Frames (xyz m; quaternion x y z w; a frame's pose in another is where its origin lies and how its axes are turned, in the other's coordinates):
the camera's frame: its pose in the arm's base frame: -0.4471 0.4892 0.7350 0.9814 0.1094 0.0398 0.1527
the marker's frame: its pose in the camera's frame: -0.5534 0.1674 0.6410 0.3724 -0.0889 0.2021 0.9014
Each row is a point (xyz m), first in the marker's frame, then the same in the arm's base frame.
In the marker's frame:
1: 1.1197 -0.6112 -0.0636
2: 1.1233 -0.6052 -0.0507
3: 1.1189 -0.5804 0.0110
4: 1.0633 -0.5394 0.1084
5: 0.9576 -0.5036 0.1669
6: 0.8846 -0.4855 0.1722
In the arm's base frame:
1: 0.3475 0.3475 0.2869
2: 0.3488 0.3474 0.2723
3: 0.3345 0.3541 0.2075
4: 0.2643 0.3709 0.1124
5: 0.1493 0.3830 0.0623
6: 0.0739 0.3813 0.0618

